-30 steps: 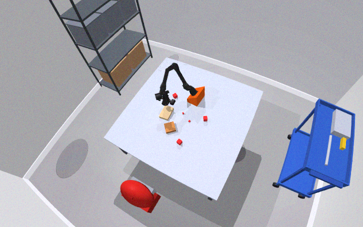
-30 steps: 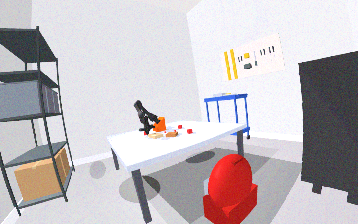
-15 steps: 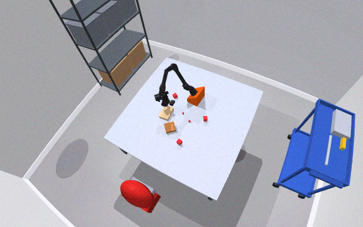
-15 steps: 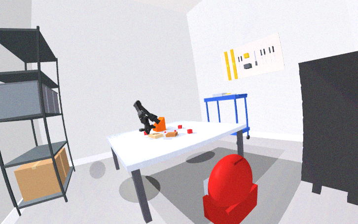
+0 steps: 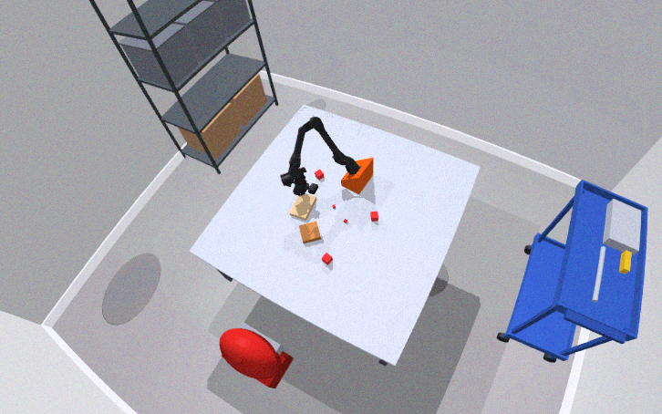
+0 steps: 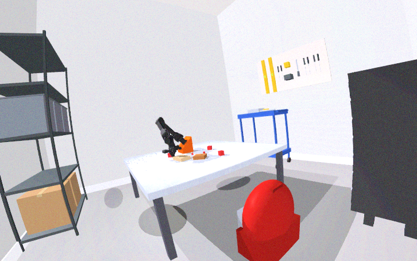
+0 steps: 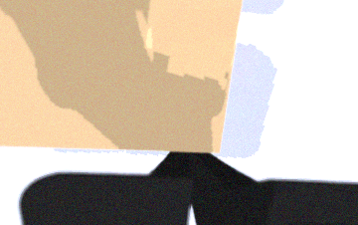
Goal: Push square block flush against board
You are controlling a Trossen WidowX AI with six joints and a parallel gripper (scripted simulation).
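Now: the tan board 80 mm ahead of my gripper tip, 60 mm to the left of it and 10 mm above it. From my gripper tip the other things lie so: square block (190 mm to the left, 190 mm ahead, 10 mm above).
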